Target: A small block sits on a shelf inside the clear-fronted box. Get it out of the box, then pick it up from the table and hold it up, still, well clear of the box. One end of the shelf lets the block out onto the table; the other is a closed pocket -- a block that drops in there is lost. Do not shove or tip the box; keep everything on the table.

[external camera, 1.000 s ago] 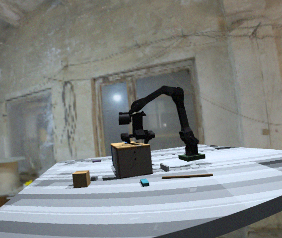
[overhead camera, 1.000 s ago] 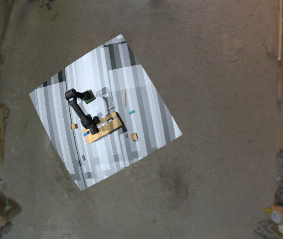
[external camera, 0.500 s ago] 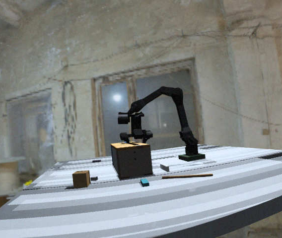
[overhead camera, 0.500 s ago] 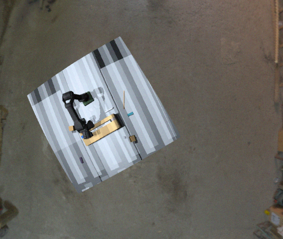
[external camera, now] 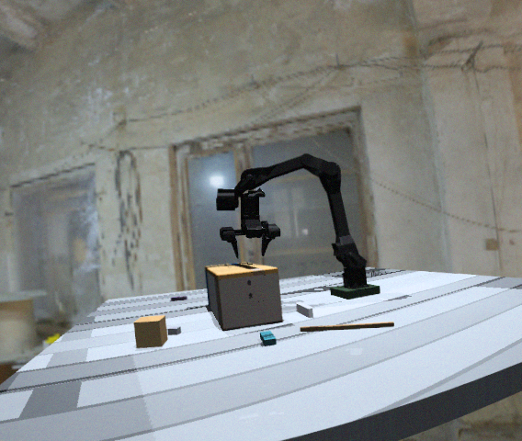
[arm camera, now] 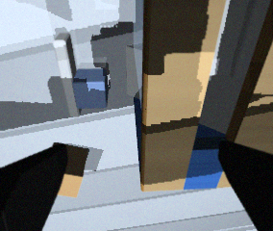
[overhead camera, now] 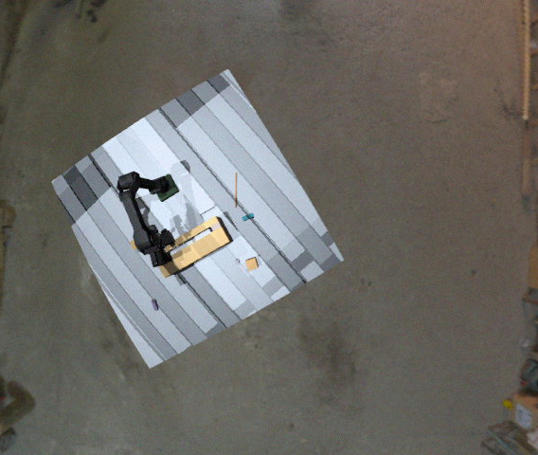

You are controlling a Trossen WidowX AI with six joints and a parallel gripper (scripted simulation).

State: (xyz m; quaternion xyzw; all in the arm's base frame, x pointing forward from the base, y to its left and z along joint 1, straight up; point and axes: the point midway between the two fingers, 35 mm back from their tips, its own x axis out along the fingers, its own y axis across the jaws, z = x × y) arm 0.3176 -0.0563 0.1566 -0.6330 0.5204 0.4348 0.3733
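Now: gripper tip 13 cm above the light blue block, 4 cm to the left of it and 3 cm past it. From my gripper tip the other things lie so: purple block (29 cm ahead, 21 cm to the right, 14 cm below); then box (13 cm to the left, 9 cm below, 1 cm ahead); then teal block (45 cm to the left, 14 cm below, 1 cm behind).
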